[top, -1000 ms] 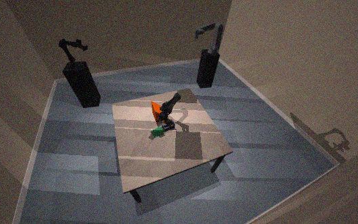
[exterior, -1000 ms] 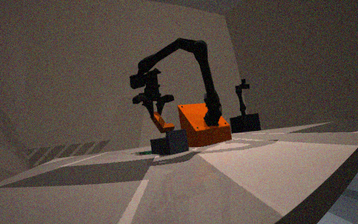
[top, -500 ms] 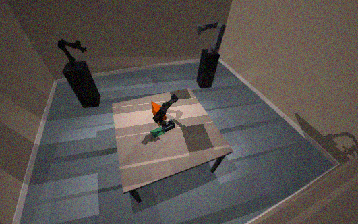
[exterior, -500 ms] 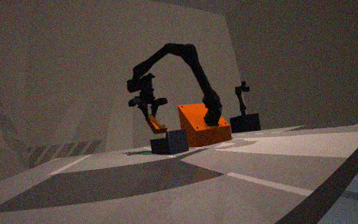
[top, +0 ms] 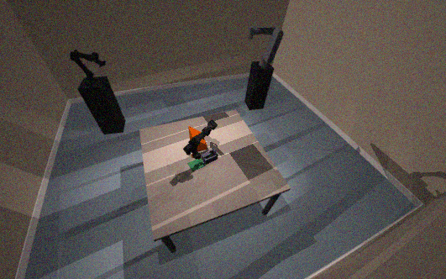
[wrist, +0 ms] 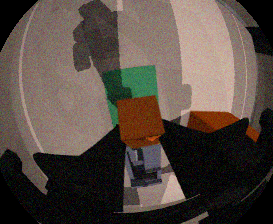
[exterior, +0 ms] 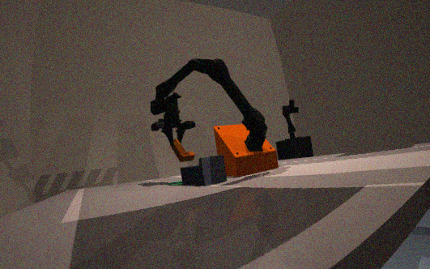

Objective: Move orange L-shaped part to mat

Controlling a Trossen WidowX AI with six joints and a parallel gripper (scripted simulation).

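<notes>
Now: the green mat 17 cm below my gripper tip, 2 cm to the left of it and 1 cm behind it. From my gripper tip the other things lie so: orange L-shaped part: 3 cm below, 2 cm to the left, 2 cm behind.
</notes>
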